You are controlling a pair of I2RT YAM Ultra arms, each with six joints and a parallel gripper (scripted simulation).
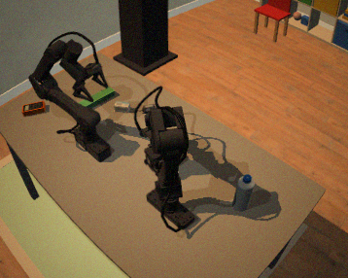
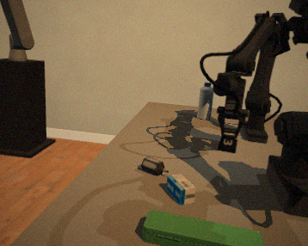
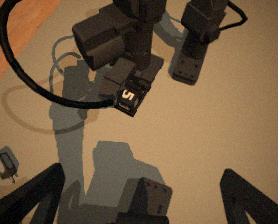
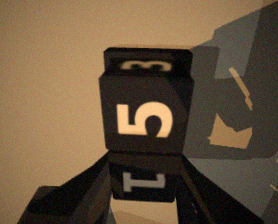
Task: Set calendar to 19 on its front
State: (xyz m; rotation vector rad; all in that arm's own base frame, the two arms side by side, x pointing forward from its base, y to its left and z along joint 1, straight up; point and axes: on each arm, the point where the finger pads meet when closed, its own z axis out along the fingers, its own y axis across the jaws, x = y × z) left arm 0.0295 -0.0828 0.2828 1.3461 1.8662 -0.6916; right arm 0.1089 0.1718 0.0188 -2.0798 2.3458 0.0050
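The black cube is 10 mm below my right hand. From my right hand the other things lie so: blue-and-white box 400 mm to the left, 140 mm ahead, 20 mm below; green box 550 mm to the left, 100 mm ahead, 20 mm below; dark grey object 300 mm to the left, 210 mm ahead, 20 mm below.
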